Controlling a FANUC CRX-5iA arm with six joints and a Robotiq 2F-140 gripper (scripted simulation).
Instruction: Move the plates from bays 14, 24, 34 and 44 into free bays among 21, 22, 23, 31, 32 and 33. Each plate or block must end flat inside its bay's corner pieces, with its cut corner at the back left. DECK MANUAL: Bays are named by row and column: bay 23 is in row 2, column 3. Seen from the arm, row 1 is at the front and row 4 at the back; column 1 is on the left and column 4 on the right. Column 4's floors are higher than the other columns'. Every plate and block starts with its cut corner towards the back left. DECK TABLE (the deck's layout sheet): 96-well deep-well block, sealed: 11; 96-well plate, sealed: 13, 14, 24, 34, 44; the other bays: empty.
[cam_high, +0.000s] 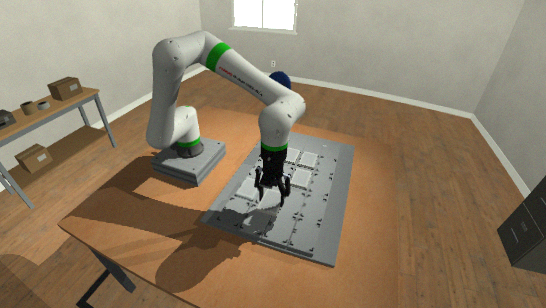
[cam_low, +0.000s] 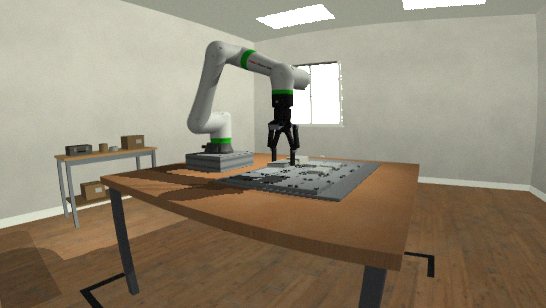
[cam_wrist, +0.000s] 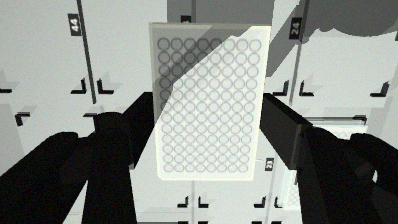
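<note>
Right now the bay label 43 is 12 cm to the left of my hand, 11 cm ahead of it and 10 cm below it. Round my hand: sealed 96-well plate: 16 cm behind, 9 cm below, 7 cm to the left; then sealed deep-well block: 39 cm to the left, 22 cm behind, 8 cm below.
</note>
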